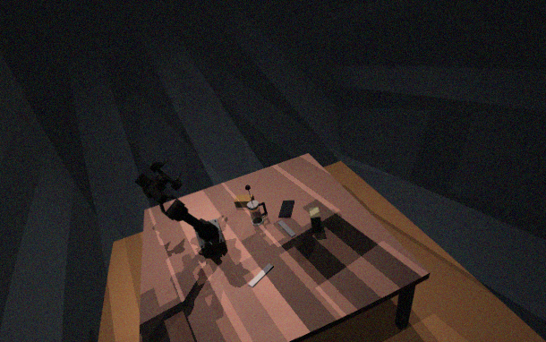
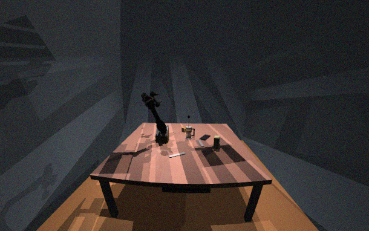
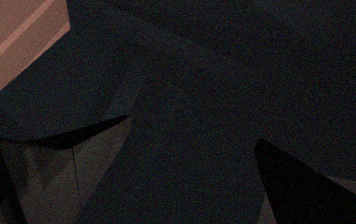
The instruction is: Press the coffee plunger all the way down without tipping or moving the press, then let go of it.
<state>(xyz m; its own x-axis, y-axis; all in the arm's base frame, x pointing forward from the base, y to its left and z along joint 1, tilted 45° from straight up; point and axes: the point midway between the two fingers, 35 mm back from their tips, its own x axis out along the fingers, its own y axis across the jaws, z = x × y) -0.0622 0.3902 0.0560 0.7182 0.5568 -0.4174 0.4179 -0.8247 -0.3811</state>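
The coffee press lies 340 mm ahead of my gripper tip, 160 mm to the right of it and 320 mm below it.
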